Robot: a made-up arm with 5 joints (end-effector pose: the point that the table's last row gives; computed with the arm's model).
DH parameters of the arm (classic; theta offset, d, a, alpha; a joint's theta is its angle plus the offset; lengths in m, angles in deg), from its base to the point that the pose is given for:
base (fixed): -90 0 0.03 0
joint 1: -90 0.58 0.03 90
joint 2: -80.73 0 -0.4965 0
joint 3: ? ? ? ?
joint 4: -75.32 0.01 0.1 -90
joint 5: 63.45 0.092 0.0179 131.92
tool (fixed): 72.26 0.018 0 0
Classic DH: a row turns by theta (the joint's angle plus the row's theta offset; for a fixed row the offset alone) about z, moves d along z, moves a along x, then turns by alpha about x.
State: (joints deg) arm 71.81 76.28 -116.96 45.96 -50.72
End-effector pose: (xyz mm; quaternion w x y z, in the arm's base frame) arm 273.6 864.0 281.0 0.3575 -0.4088 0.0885 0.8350
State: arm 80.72 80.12 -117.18 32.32 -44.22
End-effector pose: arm 134.2 895.4 246.7 0.3752 -0.3962 0.0015 0.8380
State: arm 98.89 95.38 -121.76 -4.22 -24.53
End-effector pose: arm -145.3 839.6 120.5 0.4605 -0.2602 -0.1606 0.8333
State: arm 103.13 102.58 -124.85 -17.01 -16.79
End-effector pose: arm -196.1 783.6 63.6 0.4999 -0.1878 -0.1866 0.8246
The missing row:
joint 3: -23.95 0 0.4342 0
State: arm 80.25 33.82 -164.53 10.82 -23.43
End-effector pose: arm 86.9 527.5 1445.9 0.6046 0.1255 -0.6658 0.4188
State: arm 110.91 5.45 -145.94 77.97 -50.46
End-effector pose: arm -162.3 341.6 1524.2 0.2761 -0.1331 -0.5039 0.8075
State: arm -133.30 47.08 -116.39 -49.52 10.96
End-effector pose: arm -570.8 -630.4 951.3 0.2170 -0.5571 -0.1918 -0.7783
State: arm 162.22 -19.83 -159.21 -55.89 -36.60
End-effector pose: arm 338.1 -153.0 1436.0 0.3748 0.8503 -0.3262 -0.1735
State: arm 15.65 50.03 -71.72 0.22 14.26
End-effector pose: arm 764.3 179.3 452.2 0.9690 -0.1242 0.2016 0.0703
